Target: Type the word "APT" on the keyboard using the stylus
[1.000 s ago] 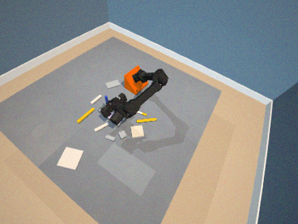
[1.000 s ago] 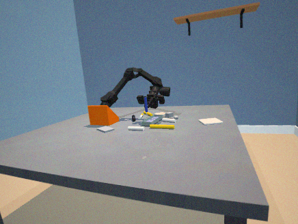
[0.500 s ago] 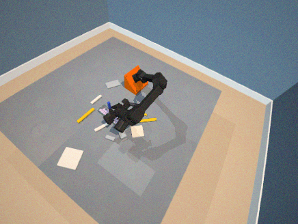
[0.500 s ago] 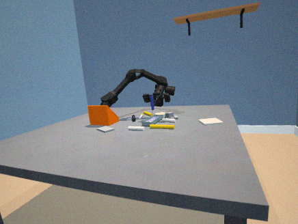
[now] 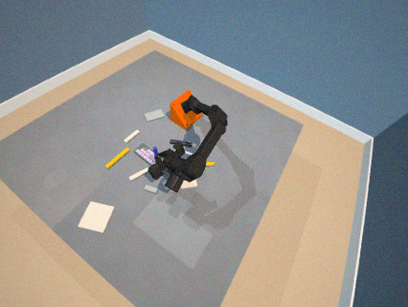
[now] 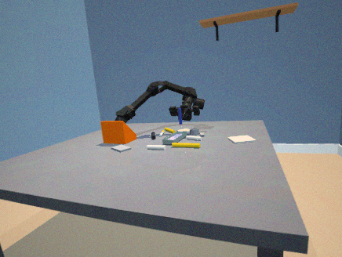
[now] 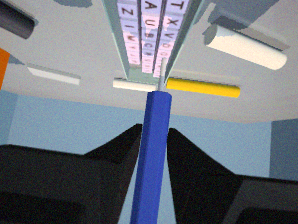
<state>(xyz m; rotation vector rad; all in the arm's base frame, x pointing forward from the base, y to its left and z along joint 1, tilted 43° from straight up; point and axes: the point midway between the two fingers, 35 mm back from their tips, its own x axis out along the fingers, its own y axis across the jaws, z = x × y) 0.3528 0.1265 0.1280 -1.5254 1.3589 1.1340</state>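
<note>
Now: the keyboard 1 cm behind my gripper tip, 6 cm to the right of it and 9 cm below it. Also, from my gripper tip: blue stylus (1 cm below); stylus tip (5 cm below); dark bar (19 cm behind, 2 cm to the right, 10 cm below).
</note>
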